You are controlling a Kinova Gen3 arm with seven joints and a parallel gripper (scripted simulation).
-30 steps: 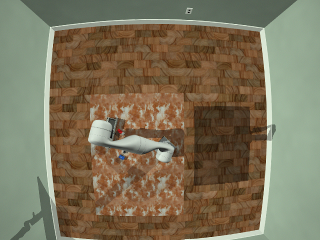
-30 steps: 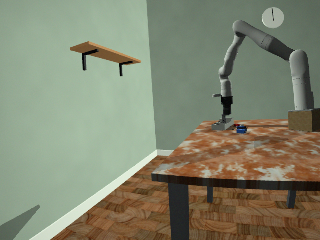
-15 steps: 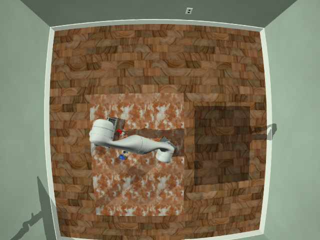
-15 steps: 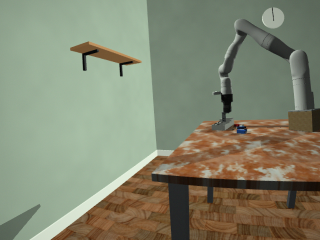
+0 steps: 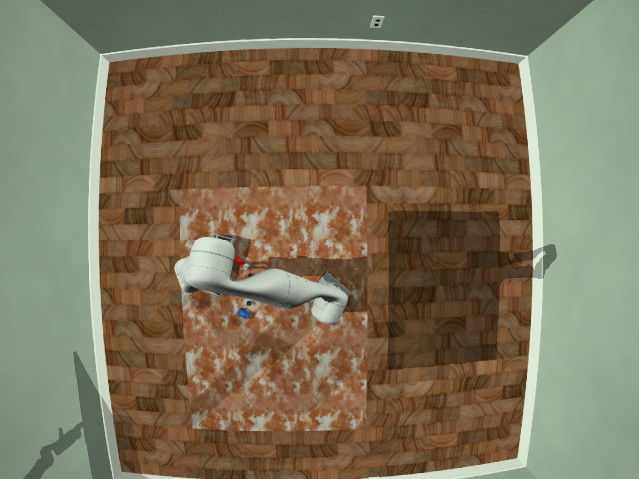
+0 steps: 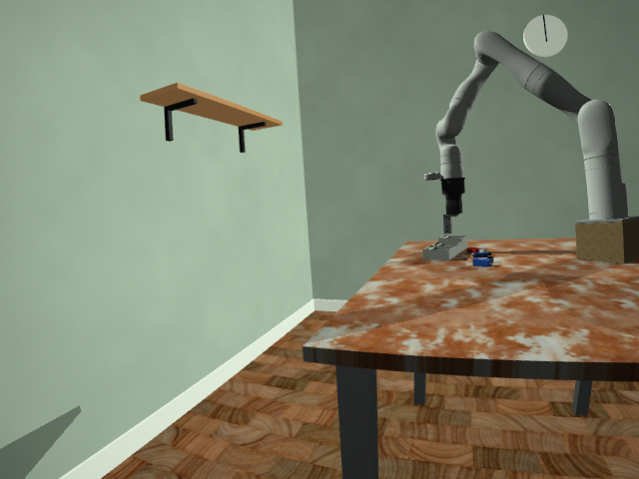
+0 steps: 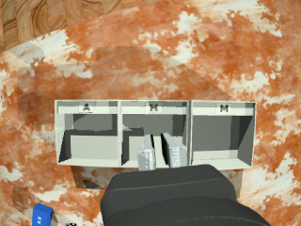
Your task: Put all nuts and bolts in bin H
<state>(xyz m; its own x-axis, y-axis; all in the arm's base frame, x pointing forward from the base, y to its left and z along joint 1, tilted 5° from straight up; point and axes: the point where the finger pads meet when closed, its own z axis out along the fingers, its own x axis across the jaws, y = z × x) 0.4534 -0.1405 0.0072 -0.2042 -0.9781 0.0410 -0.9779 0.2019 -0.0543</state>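
My gripper is now 13 cm past the dark nut, 8 cm above it and 5 cm to the right of it. Round my hand: grey bin rack: 6 cm below; red piece: 10 cm behind, 8 cm below, 1 cm to the left; blue stick: 9 cm to the left, 9 cm behind, 8 cm below.
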